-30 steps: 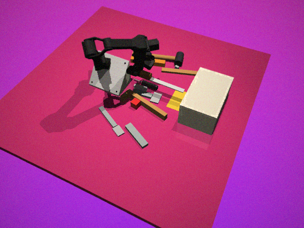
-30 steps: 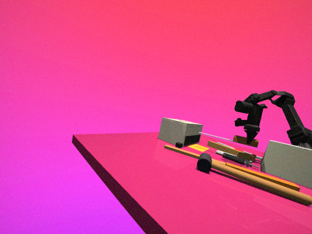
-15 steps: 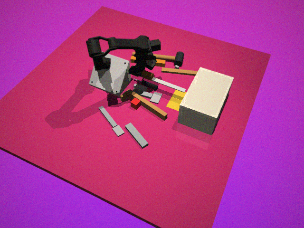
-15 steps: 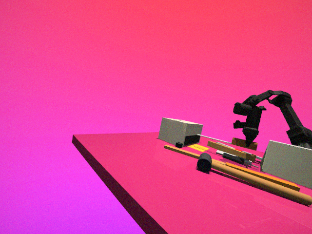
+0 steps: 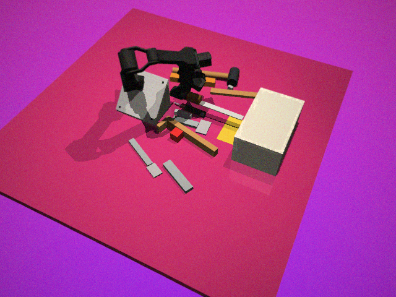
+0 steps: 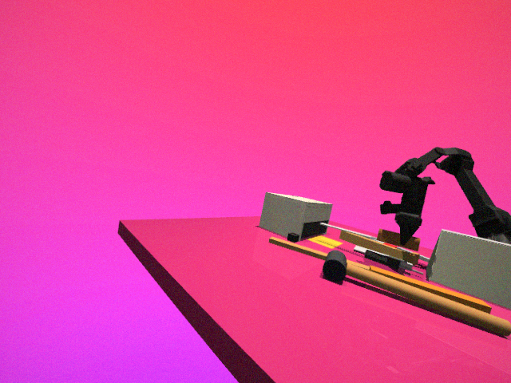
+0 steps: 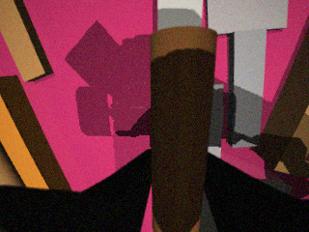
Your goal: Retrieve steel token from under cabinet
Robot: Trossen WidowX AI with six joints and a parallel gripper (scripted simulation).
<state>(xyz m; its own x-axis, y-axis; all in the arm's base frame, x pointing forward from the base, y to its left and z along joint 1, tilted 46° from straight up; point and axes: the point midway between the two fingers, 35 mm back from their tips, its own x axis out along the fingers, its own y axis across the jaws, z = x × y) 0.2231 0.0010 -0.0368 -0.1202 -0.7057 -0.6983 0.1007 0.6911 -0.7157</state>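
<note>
The dark screwdriver is 7 cm below my gripper tip. The rest, counted from my gripper tip: red cube (17 cm to the right, 6 cm below, 2 cm ahead); orange bar (18 cm to the left, 7 cm below, 4 cm behind); grey token (42 cm ahead, 8 cm below, 1 cm to the left).
</note>
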